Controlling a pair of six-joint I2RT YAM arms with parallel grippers.
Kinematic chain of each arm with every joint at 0, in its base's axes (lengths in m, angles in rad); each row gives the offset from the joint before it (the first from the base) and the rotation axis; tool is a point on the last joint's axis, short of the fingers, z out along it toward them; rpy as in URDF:
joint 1: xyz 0 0 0.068 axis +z
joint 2: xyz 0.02 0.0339 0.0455 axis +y
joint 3: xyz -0.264 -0.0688 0 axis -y
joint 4: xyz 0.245 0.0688 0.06 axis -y
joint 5: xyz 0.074 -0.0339 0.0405 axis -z
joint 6: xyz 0.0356 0 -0.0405 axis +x
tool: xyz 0 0 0 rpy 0 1.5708 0
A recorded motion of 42 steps. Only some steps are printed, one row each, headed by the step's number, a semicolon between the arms.
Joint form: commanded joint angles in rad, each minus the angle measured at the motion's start. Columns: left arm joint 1, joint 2, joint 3, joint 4, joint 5, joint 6; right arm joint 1, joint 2, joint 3, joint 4, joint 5, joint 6.
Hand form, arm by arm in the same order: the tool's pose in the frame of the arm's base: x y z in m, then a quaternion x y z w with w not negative. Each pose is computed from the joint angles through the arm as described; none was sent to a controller.
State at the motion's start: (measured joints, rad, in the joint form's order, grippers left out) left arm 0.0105 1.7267 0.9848 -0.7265 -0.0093 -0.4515; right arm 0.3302 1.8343 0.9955 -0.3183 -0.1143 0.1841
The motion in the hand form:
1: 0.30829 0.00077 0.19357 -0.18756 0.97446 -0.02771 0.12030; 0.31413 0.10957 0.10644 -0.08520 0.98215 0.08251 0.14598
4: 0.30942 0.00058 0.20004 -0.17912 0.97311 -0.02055 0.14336; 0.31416 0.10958 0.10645 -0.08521 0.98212 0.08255 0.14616
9: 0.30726 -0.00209 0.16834 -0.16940 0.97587 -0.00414 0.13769; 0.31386 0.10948 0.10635 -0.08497 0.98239 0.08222 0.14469
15: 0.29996 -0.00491 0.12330 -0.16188 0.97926 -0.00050 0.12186; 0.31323 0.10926 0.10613 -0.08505 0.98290 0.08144 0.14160
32: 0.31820 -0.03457 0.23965 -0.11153 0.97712 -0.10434 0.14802; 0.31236 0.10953 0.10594 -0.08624 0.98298 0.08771 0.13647
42: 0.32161 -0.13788 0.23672 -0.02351 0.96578 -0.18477 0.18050; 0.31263 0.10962 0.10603 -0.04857 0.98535 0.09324 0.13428
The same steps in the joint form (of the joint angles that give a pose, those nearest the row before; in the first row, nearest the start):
1: -0.0069 -0.0755 0.1168 -0.0473 0.0191 0.0736; -0.0042 0.0401 -0.0244 -0.0240 0.0244 -0.0164
4: -0.0099 -0.0942 0.1182 -0.0244 -0.0019 0.0897; -0.0042 0.0401 -0.0244 -0.0236 0.0244 -0.0164
9: -0.0221 -0.0530 0.0313 0.0866 -0.0324 0.1019; -0.0042 0.0400 -0.0244 -0.0267 0.0244 -0.0160
15: -0.0320 0.0214 -0.0828 0.2422 -0.0343 0.1076; -0.0042 0.0400 -0.0244 -0.0332 0.0244 -0.0164
32: -0.1030 -0.1026 0.2625 -0.1308 0.1511 0.1076; -0.0042 0.0400 -0.0244 -0.0400 0.0095 -0.0168
42: -0.3964 -0.0420 0.2888 0.0569 0.1987 -0.0305; -0.0042 0.0401 -0.0244 -0.0374 0.0095 0.0599

